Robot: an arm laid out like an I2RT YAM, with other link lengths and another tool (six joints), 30 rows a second.
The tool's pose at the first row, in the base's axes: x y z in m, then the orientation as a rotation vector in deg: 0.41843 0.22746 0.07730 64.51 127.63 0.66
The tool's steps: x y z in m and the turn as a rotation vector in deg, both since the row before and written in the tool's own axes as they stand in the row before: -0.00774 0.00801 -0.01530 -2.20 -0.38 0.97; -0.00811 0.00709 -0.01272 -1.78 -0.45 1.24; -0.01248 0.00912 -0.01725 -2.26 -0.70 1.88; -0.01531 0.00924 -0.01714 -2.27 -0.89 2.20; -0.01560 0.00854 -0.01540 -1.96 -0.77 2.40; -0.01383 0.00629 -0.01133 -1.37 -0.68 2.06; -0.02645 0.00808 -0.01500 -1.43 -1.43 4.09; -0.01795 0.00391 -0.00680 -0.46 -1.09 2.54; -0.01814 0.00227 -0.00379 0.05 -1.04 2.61; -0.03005 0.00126 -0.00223 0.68 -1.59 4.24; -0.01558 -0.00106 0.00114 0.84 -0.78 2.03; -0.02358 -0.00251 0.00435 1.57 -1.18 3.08; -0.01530 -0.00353 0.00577 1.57 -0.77 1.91; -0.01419 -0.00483 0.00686 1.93 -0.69 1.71; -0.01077 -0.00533 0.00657 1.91 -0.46 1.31
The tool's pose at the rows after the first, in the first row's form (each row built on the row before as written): 0.41928 0.23095 0.09588 64.31 126.21 3.28; 0.42041 0.23257 0.11243 64.61 124.66 5.49; 0.42145 0.23290 0.13557 65.26 122.37 8.33; 0.42265 0.23049 0.16019 66.17 119.70 11.17; 0.42340 0.22640 0.18334 67.44 117.08 13.82; 0.42385 0.22098 0.20150 68.68 114.89 15.74; 0.42549 0.20640 0.22933 71.83 110.85 18.21; 0.42663 0.19430 0.24469 73.99 108.28 19.18; 0.42812 0.18031 0.25697 76.51 105.87 19.75; 0.43062 0.15470 0.27270 80.93 102.18 20.20; 0.43136 0.13993 0.27783 83.36 100.56 19.96; 0.43291 0.11643 0.28297 87.22 98.15 19.33; 0.43376 0.09972 0.28277 90.01 96.82 18.41; 0.43381 0.08342 0.28033 92.87 95.79 17.16; 0.43298 0.07035 0.27631 95.38 95.19 15.90
